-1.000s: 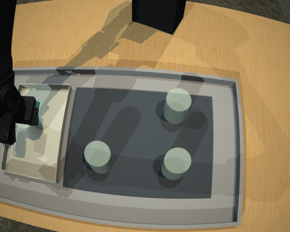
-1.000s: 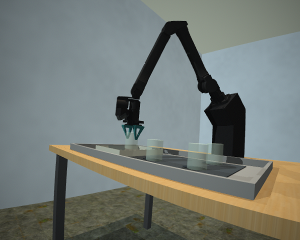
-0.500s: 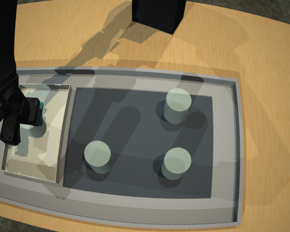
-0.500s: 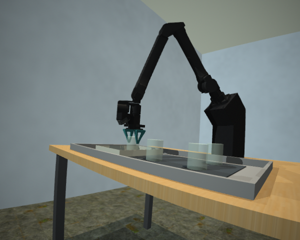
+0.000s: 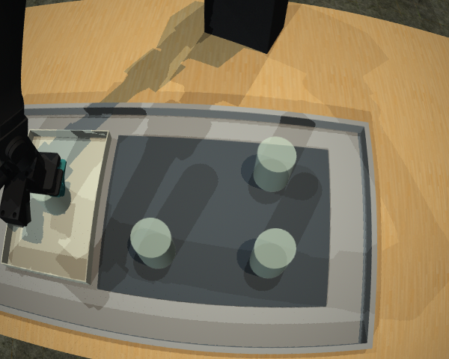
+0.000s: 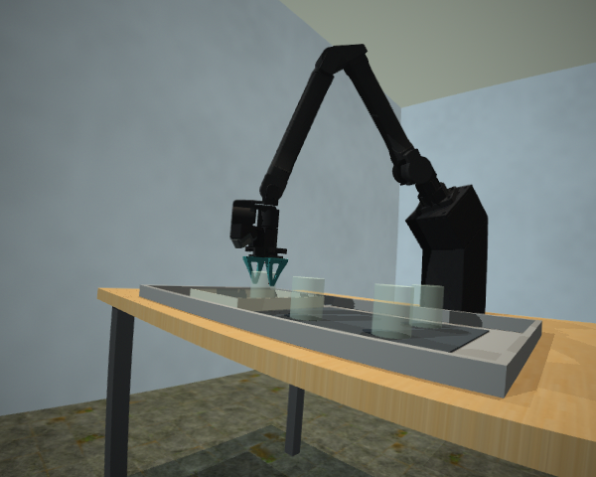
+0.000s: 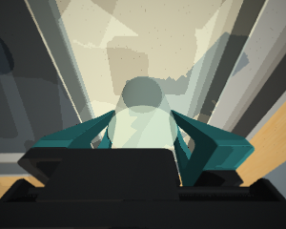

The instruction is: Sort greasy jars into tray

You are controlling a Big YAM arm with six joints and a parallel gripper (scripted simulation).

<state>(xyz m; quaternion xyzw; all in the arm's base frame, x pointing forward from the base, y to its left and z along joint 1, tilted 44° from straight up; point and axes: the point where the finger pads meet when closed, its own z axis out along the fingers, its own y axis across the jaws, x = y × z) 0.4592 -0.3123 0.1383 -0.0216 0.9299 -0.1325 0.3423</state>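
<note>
My hand is 5 cm above the cream tray and 1 cm short of it. The rest, counted from my hand: dark mat (32 cm to the left, 6 cm below, 3 cm ahead); grey steel table top (21 cm to the left, 6 cm below, 3 cm ahead).
</note>
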